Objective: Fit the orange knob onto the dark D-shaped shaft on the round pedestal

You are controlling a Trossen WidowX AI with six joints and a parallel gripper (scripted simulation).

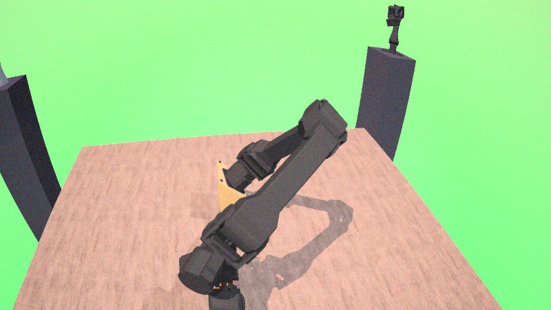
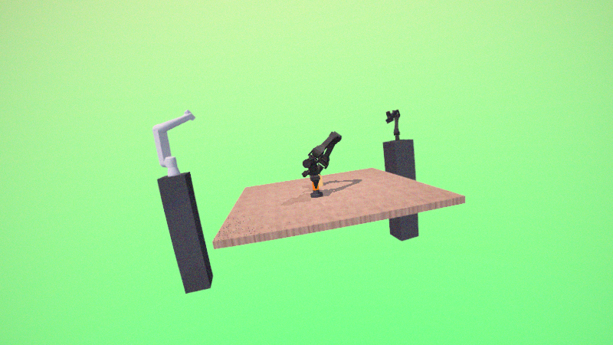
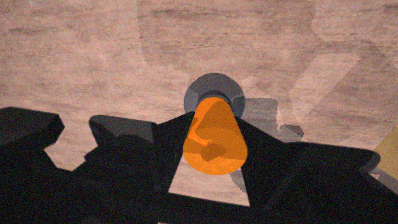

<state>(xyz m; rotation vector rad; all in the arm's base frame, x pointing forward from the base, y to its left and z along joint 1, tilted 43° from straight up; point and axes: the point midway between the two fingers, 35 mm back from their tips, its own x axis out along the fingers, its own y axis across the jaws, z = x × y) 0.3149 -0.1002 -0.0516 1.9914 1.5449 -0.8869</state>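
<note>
Now: gripper tip 2 cm below the orange knob. From my gripper tip the other things lie so: dark round pedestal (2 cm below).
</note>
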